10 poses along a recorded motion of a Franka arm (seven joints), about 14 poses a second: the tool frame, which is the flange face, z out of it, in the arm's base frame.
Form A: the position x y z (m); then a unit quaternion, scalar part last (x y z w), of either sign.
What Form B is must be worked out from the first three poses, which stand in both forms.
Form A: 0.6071, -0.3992, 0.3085, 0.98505, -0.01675, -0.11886, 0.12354
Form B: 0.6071, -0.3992, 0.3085, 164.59, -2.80, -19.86
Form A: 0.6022, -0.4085, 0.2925, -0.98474, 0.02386, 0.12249, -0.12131
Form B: 0.6022, -0.4085, 0.2925, 164.75, -3.99, -20.49
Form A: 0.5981, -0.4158, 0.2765, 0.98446, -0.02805, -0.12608, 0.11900
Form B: 0.5981, -0.4158, 0.2765, 164.92, -4.70, -21.12
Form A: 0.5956, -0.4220, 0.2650, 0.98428, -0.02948, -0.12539, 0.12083
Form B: 0.5956, -0.4220, 0.2650, 164.72, -4.93, -20.98
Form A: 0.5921, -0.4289, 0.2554, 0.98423, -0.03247, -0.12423, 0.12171
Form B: 0.5921, -0.4289, 0.2554, 164.62, -5.43, -20.78
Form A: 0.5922, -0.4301, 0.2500, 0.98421, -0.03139, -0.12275, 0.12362
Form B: 0.5922, -0.4301, 0.2500, 164.44, -5.24, -20.51
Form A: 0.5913, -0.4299, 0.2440, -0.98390, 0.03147, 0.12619, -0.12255
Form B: 0.5913, -0.4299, 0.2440, 164.49, -5.26, -21.10
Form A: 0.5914, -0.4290, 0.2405, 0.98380, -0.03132, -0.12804, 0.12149
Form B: 0.5914, -0.4290, 0.2405, 164.57, -5.24, -21.42
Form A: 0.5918, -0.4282, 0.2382, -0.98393, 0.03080, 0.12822, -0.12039
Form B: 0.5918, -0.4282, 0.2382, 164.70, -5.16, -21.46
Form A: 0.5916, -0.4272, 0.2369, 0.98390, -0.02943, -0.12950, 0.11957
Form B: 0.5916, -0.4272, 0.2369, 164.77, -4.93, -21.69
